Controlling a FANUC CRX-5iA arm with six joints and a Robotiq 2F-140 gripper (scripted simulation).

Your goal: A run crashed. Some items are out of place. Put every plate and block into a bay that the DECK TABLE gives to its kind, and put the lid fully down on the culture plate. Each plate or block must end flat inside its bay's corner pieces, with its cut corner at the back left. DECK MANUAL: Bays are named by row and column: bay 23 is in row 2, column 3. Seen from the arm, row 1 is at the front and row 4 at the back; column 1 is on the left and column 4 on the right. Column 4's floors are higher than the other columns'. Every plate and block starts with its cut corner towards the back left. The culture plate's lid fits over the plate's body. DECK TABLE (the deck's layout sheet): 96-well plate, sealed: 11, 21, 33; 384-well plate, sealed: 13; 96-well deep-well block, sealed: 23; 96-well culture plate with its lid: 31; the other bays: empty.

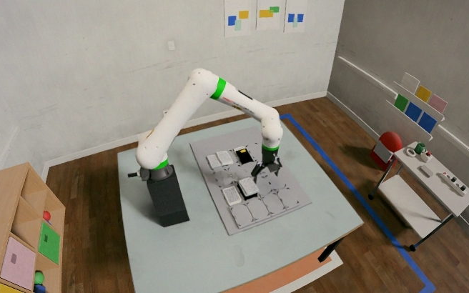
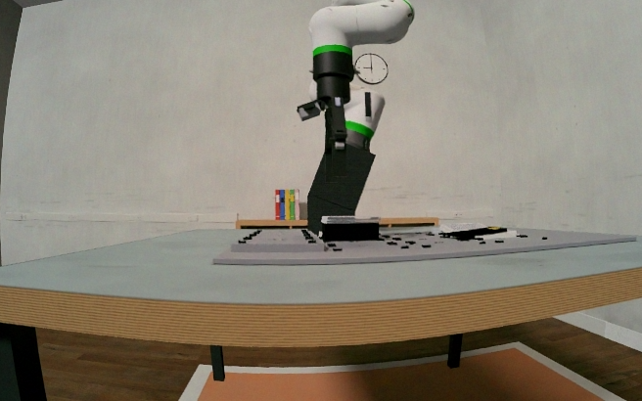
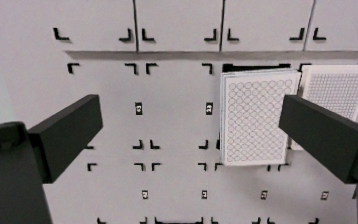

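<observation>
Right now my hand is 50 mm past the lid, 330 mm to the right of it and 130 mm above it. Also, from my hand: white plate (270 mm behind, 330 mm to the left, 140 mm below); then black deep-well block (100 mm behind, 30 mm to the left, 120 mm below).
</observation>
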